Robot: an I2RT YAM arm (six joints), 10 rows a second.
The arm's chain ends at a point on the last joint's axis. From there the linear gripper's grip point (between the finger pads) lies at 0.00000 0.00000 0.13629 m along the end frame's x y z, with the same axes.
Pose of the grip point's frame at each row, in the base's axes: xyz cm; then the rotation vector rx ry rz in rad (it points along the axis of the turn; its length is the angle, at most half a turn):
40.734, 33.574, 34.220, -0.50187, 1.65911, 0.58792
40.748, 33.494, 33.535, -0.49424, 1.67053, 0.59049
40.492, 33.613, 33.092, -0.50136, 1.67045, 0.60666
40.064, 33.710, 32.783, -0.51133, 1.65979, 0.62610
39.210, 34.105, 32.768, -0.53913, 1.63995, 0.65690
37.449, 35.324, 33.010, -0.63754, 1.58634, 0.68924
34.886, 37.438, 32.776, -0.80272, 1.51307, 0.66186
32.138, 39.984, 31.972, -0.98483, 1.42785, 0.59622
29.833, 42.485, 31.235, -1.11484, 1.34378, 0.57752
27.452, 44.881, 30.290, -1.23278, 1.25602, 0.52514
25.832, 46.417, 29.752, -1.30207, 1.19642, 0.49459
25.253, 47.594, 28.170, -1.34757, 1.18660, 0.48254
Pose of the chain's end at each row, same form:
30.302, 24.976, 35.951, -0.50187, 1.65911, 0.58792
30.302, 24.935, 35.375, -0.49424, 1.67053, 0.59049
30.175, 24.899, 34.931, -0.50136, 1.67045, 0.60666
29.901, 24.792, 34.495, -0.51133, 1.65979, 0.62610
29.369, 24.800, 34.291, -0.53913, 1.63995, 0.65690
28.390, 25.218, 34.261, -0.63754, 1.58634, 0.68924
26.760, 26.579, 34.116, -0.80272, 1.51307, 0.66186
24.892, 28.572, 33.705, -0.98483, 1.42785, 0.59622
23.513, 30.562, 33.147, -1.11484, 1.34378, 0.57752
21.762, 32.689, 32.463, -1.23278, 1.25602, 0.52514
20.548, 34.071, 32.078, -1.30207, 1.19642, 0.49459
20.207, 35.224, 30.868, -1.34757, 1.18660, 0.48254

